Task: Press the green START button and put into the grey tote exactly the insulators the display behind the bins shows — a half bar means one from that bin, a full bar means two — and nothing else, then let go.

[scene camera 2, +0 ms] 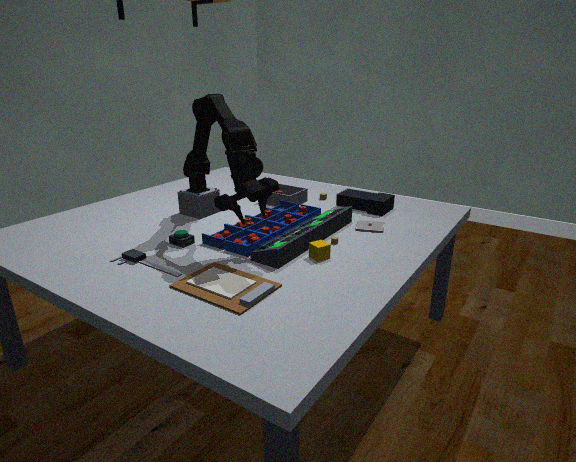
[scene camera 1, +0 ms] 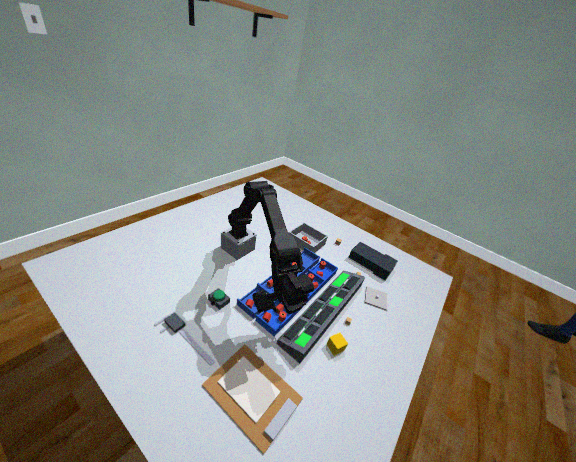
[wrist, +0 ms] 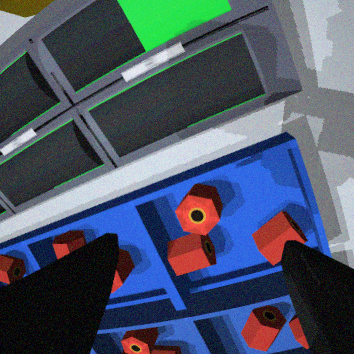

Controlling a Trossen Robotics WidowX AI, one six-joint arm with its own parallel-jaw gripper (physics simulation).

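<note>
My gripper (scene camera 2: 253, 218) (wrist: 201, 248) is open and empty above the blue bins (scene camera 1: 265, 326) (scene camera 2: 227, 243) (wrist: 265, 175). In the wrist view, one upright red insulator (wrist: 197, 212) and one lying insulator (wrist: 187, 255) are in the end bin by the display; another insulator (wrist: 275, 237) lies beside the right fingertip. The display (scene camera 1: 299, 352) (scene camera 2: 267, 259) shows green bars: a near half bar (scene camera 1: 303, 340) (wrist: 175, 20), a middle bar (scene camera 1: 336, 301) and a longer far bar (scene camera 1: 341, 279). The grey tote (scene camera 1: 320, 241) (scene camera 2: 297, 195) holds red insulators (scene camera 1: 305, 240). The green button (scene camera 1: 219, 295) (scene camera 2: 181, 233) stands left of the bins.
A yellow cube (scene camera 1: 337, 344) (scene camera 2: 319, 250) stands beside the display. A black box (scene camera 1: 372, 260) (scene camera 2: 365, 201) and a light plate (scene camera 1: 376, 298) are beyond it. A clipboard (scene camera 1: 215, 384) (scene camera 2: 230, 306) and a caliper (scene camera 1: 175, 322) (scene camera 2: 134, 255) lie on the near side.
</note>
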